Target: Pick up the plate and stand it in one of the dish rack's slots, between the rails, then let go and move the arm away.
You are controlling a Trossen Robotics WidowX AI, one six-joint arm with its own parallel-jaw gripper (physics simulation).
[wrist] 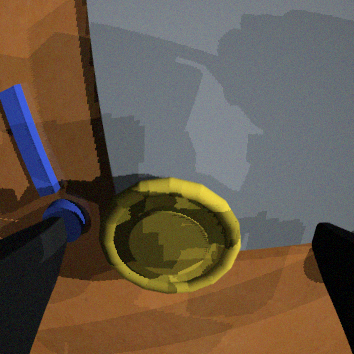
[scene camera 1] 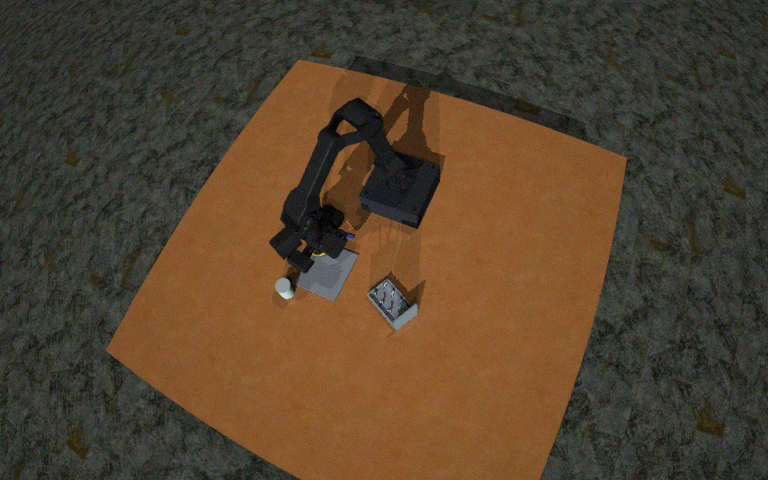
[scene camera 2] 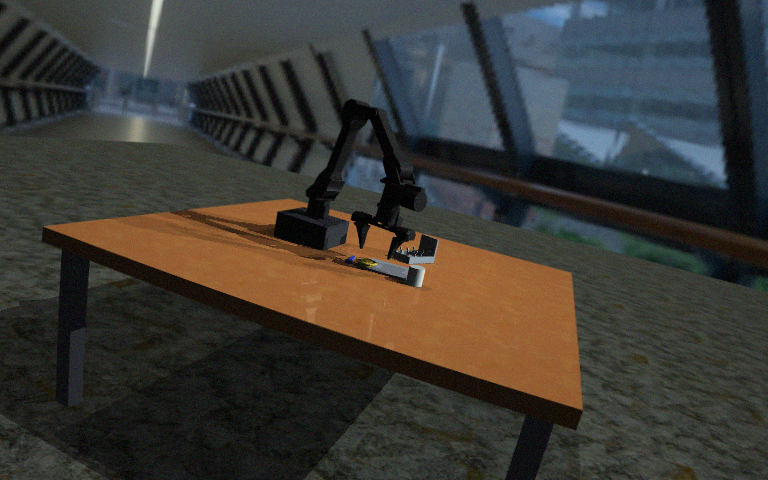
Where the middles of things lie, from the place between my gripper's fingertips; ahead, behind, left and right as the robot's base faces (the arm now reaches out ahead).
Scene:
Now: hand 10 mm past the yellow plate [wrist: 170,235], 20 mm to the left of it and 30 mm above it. From my hand the other things lie so: grey dish rack [scene camera 1: 397,310] 20 mm ahead, 250 mm to the left; grey mat [scene camera 1: 327,276] 30 mm ahead, 30 mm to the left, 40 mm below; blue spoon [wrist: 27,139] 70 mm behind, 40 mm below.

